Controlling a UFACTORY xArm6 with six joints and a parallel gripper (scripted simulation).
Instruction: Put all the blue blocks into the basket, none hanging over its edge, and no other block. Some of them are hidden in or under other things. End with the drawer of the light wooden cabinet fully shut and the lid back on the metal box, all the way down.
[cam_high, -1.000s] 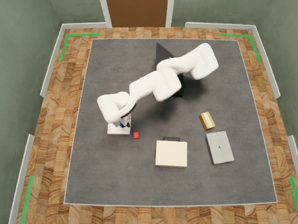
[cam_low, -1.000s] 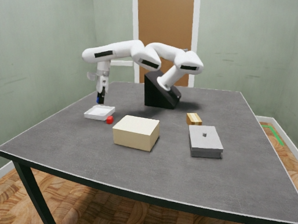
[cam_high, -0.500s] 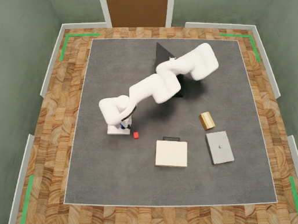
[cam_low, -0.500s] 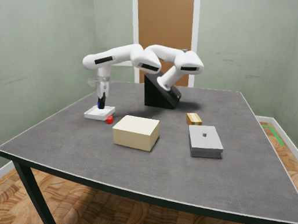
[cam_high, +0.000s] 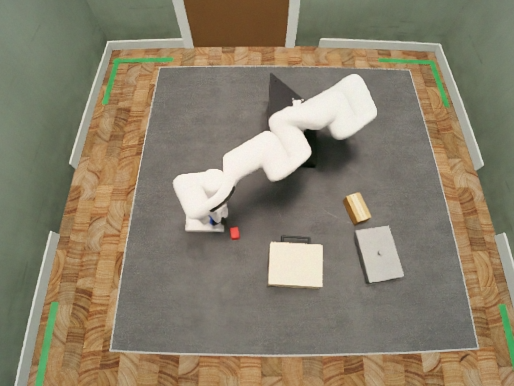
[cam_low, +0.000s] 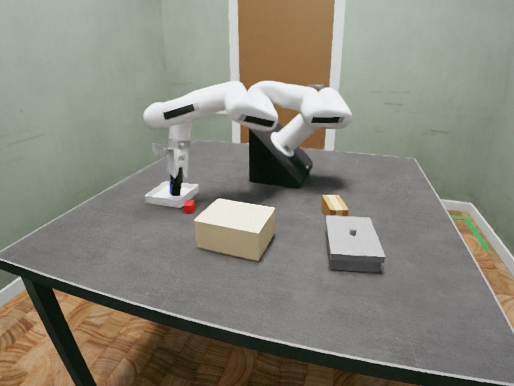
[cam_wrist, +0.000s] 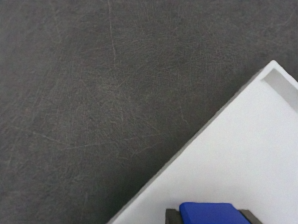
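Right now my hand is 40 mm above the white basket, 30 mm to the left of it and 30 mm past it. Round my hand: flat lid 610 mm to the left, 140 mm ahead; then light wooden cabinet 300 mm to the left, 170 mm ahead, 10 mm below; then brown cardboard box 560 mm to the left, 40 mm behind, 20 mm below.
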